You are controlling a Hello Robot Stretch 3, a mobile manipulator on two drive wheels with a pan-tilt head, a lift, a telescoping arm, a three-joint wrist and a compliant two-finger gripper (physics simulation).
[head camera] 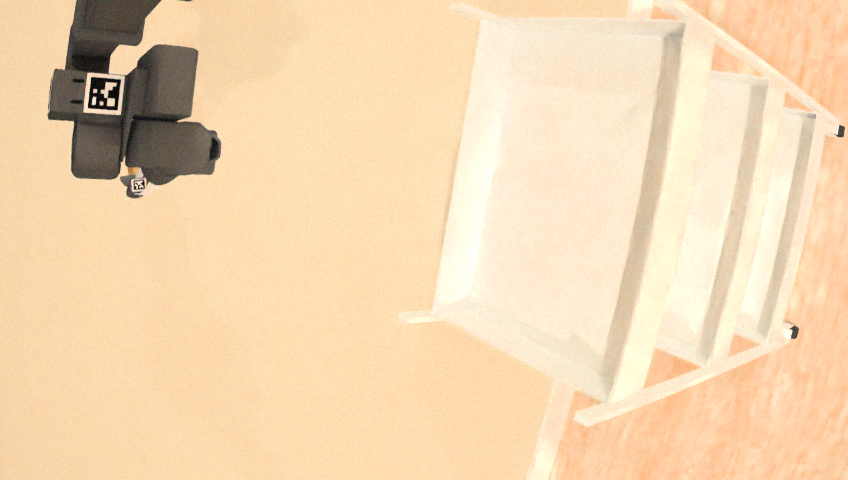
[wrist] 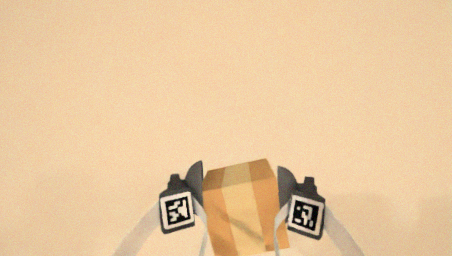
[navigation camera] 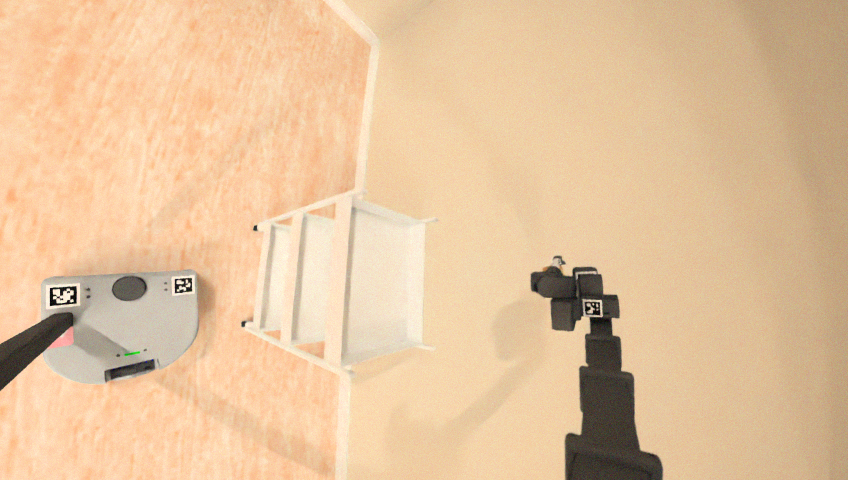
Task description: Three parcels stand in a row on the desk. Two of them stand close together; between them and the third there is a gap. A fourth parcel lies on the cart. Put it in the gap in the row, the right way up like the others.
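Frame: origin at the robot's base, x ahead, y left, z up, level; centimetres.
Seen in the pictures: robot's base at its link origin: (navigation camera: 130, 287).
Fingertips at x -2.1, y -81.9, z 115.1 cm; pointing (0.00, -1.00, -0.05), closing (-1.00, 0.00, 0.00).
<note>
Offsets run from my fingertips to a thing's top centre. "*": to the spot under its first point. Level surfaces: height alone.
My gripper (wrist: 241, 182) is shut on an orange parcel (wrist: 241, 220) with a pale lengthwise stripe, between the two dark fingertips in the wrist view. In the head view the gripper (head camera: 137, 184) is at the upper left, mostly hidden under the wrist, with a sliver of the parcel @(dz +1.8, dx -0.2, dy +1.3 cm) (head camera: 132, 170) showing. In the navigation view the gripper (navigation camera: 557, 262) is right of the white cart and apart from it. The cart @(* dz -43.8, dx +2.0, dy +44.4 cm) (head camera: 666, 208) (navigation camera: 339, 279) has three tiers, and no parcel shows on its top tray. The desk and the three parcels in the row do not show.
A beige wall (head camera: 297, 297) (navigation camera: 714, 178) (wrist: 225, 75) lies behind the cart, with a white baseboard (head camera: 550, 428) (navigation camera: 367, 118) along the wood floor @(dz -115.0 cm) (head camera: 714, 428) (navigation camera: 178, 148). My grey base (navigation camera: 154, 321) stands left of the cart in the navigation view. The arm (navigation camera: 606, 398) reaches up from the bottom right.
</note>
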